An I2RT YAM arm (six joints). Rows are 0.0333 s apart.
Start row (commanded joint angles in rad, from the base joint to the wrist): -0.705, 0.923, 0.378, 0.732, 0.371, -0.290
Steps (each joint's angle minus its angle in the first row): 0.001, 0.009, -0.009, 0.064, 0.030, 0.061; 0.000, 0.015, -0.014, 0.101, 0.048, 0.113; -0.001, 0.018, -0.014, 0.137, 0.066, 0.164; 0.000, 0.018, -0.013, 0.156, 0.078, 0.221; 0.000, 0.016, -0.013, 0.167, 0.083, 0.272; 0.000, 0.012, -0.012, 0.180, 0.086, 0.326; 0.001, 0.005, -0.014, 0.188, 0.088, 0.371; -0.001, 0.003, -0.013, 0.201, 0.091, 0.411; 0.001, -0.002, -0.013, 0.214, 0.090, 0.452; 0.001, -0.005, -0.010, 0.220, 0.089, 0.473; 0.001, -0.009, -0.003, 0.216, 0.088, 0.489; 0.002, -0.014, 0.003, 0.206, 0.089, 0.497; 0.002, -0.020, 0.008, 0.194, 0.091, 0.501; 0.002, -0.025, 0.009, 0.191, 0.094, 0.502; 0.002, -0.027, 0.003, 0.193, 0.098, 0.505; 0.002, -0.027, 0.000, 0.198, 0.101, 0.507; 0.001, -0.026, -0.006, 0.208, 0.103, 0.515; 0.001, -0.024, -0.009, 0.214, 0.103, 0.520; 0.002, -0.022, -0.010, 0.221, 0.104, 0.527; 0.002, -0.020, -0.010, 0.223, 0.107, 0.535; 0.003, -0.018, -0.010, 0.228, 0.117, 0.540
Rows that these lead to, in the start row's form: -0.704, 0.932, 0.369, 0.796, 0.401, -0.229; -0.705, 0.938, 0.364, 0.833, 0.419, -0.177; -0.706, 0.941, 0.364, 0.869, 0.437, -0.126; -0.705, 0.941, 0.365, 0.888, 0.449, -0.069; -0.705, 0.939, 0.365, 0.899, 0.454, -0.018; -0.705, 0.935, 0.366, 0.912, 0.457, 0.036; -0.704, 0.928, 0.364, 0.920, 0.459, 0.081; -0.706, 0.926, 0.365, 0.933, 0.462, 0.121; -0.704, 0.921, 0.365, 0.946, 0.461, 0.162; -0.704, 0.918, 0.368, 0.952, 0.460, 0.183; -0.704, 0.914, 0.375, 0.948, 0.459, 0.199; -0.703, 0.909, 0.381, 0.938, 0.460, 0.207; -0.703, 0.903, 0.386, 0.926, 0.462, 0.211; -0.703, 0.898, 0.387, 0.923, 0.465, 0.212; -0.703, 0.896, 0.381, 0.925, 0.469, 0.215; -0.703, 0.896, 0.378, 0.930, 0.472, 0.217; -0.704, 0.897, 0.372, 0.940, 0.474, 0.225; -0.704, 0.899, 0.369, 0.946, 0.474, 0.230; -0.703, 0.901, 0.368, 0.953, 0.475, 0.237; -0.703, 0.903, 0.368, 0.955, 0.478, 0.245; -0.702, 0.905, 0.368, 0.960, 0.488, 0.250
